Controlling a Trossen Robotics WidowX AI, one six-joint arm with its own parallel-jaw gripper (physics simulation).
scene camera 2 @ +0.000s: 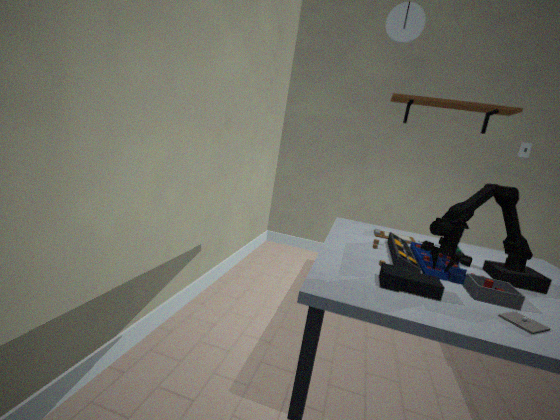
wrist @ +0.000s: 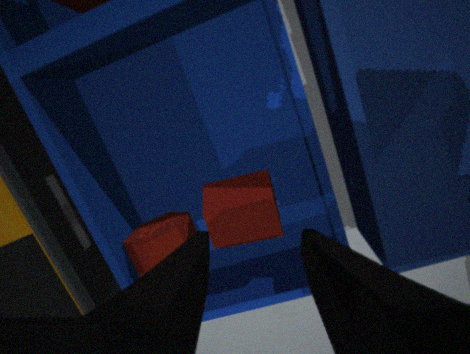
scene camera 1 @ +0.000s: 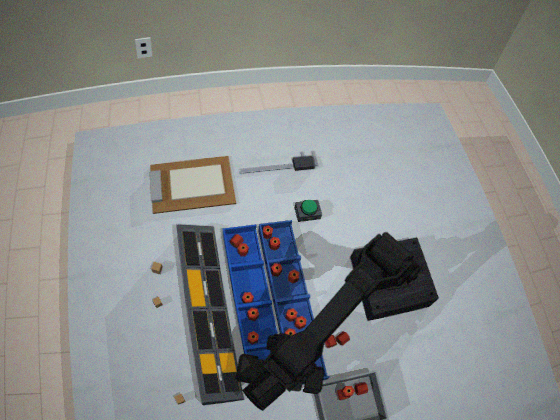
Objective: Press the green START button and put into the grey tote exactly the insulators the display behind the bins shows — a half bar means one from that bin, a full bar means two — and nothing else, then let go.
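The green START button (scene camera 1: 309, 207) stands behind the blue bins (scene camera 1: 246, 263) (scene camera 2: 452, 274) (wrist: 50, 46). The display (scene camera 1: 196, 308) (wrist: 30, 215) shows one full yellow bar in its second panel and two half bars in its fourth; the other bars are dark. My gripper (scene camera 2: 442, 265) (wrist: 255, 241) is open and empty, low over the left column's end bin; the arm hides it in scene camera 1. One insulator (wrist: 242, 212) lies beyond and between the fingertips, another (wrist: 159, 240) beside the left finger. The grey tote (scene camera 1: 380, 397) (scene camera 2: 492, 297) holds red insulators (scene camera 1: 361, 388) (scene camera 2: 488, 283).
Two red insulators (scene camera 1: 330, 341) (scene camera 1: 342, 338) lie loose between bins and arm base (scene camera 1: 400, 300). A clipboard (scene camera 1: 227, 182), a caliper (scene camera 1: 303, 163) and small tan blocks (scene camera 1: 156, 267) lie around. A black box (scene camera 2: 411, 282) and a flat plate (scene camera 2: 520, 323) are near the table's front edge.
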